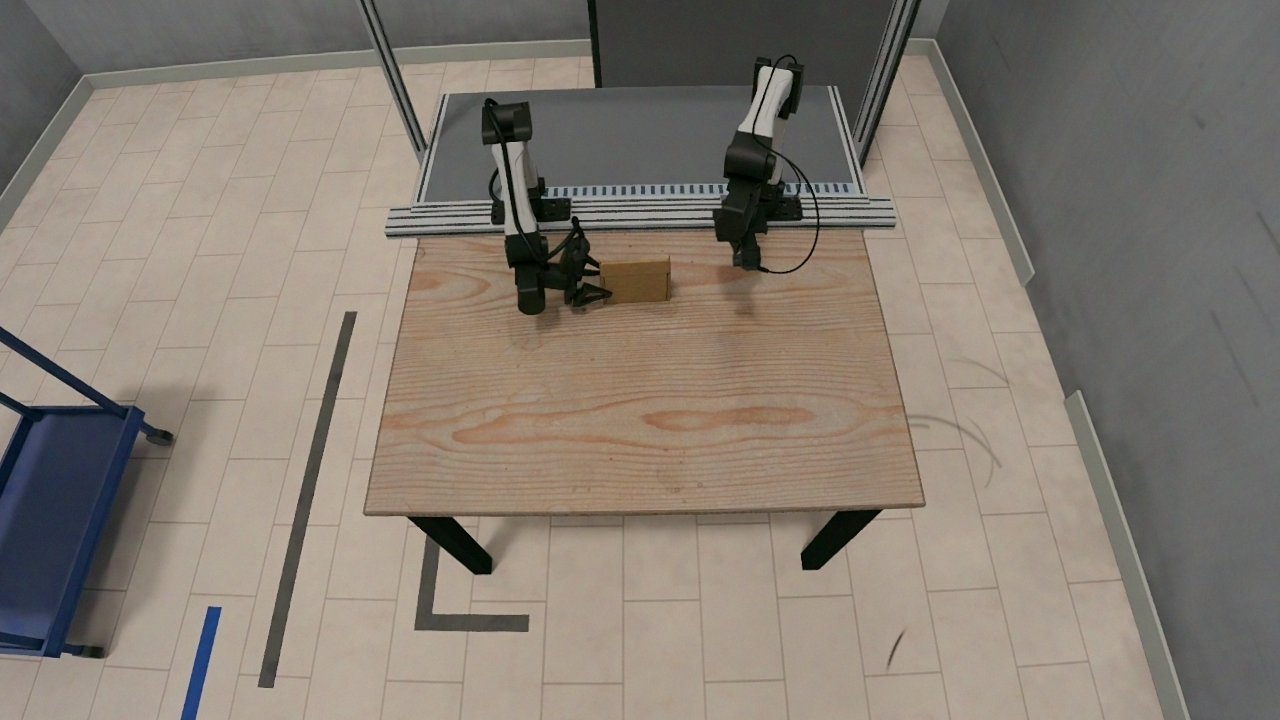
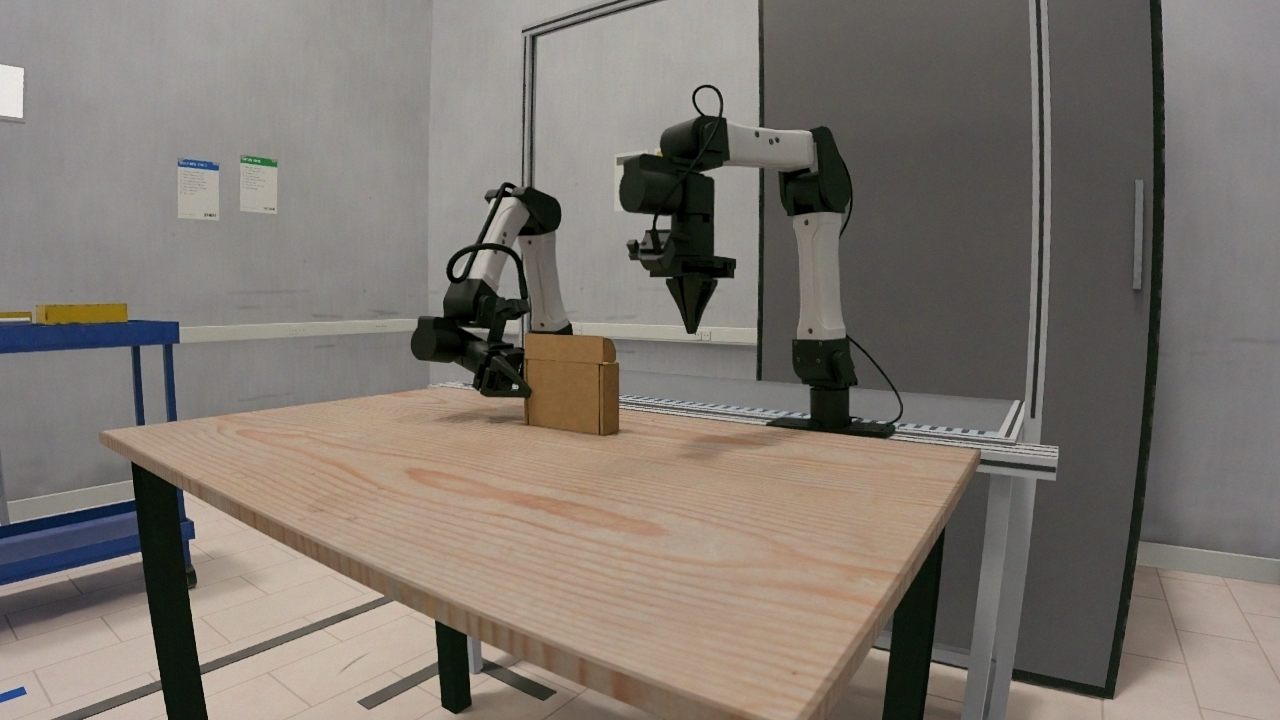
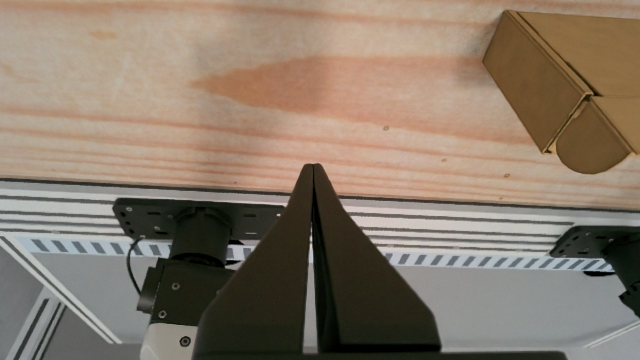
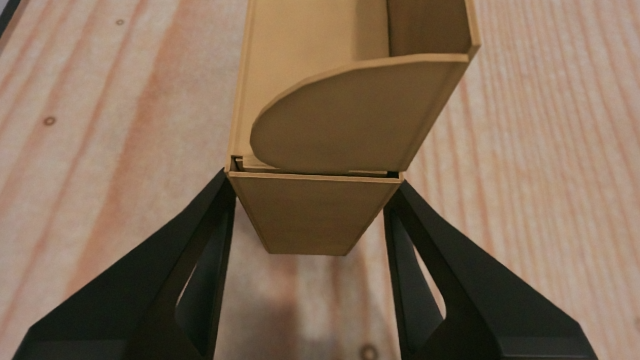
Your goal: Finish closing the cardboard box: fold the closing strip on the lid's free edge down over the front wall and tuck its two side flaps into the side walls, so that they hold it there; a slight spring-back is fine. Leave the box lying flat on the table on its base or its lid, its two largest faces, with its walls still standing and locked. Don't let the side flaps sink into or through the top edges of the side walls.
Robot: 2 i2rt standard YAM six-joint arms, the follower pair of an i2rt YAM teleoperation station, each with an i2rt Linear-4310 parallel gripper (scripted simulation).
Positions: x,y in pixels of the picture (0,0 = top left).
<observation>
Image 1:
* right gripper: 610,283
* closing strip: 634,267
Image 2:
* left gripper: 691,333
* right gripper: 542,391
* closing strip: 562,340
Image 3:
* left gripper: 312,174
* rounded side flap: 589,144
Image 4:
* right gripper: 310,178
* rounded side flap: 372,115
</observation>
